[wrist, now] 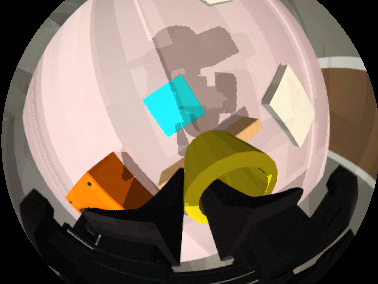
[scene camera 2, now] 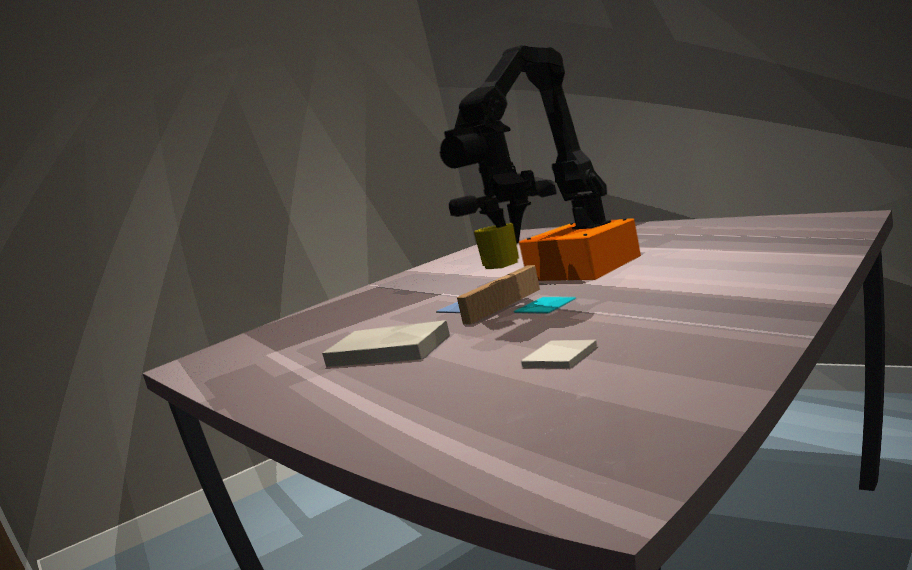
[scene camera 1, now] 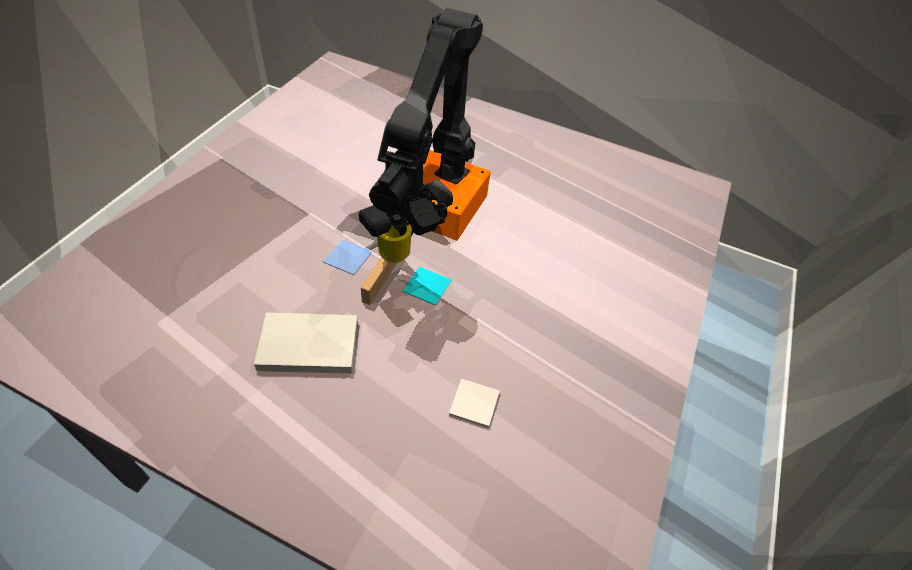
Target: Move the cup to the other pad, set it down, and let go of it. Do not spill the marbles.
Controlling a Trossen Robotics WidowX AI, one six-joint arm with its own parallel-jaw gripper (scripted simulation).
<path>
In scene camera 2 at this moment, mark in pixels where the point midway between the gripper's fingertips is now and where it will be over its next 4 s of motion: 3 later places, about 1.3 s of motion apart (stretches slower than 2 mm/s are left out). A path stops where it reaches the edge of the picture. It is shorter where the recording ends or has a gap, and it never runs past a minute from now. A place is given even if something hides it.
My gripper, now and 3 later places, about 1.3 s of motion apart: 513,244; 545,240; 555,276; 550,256
</path>
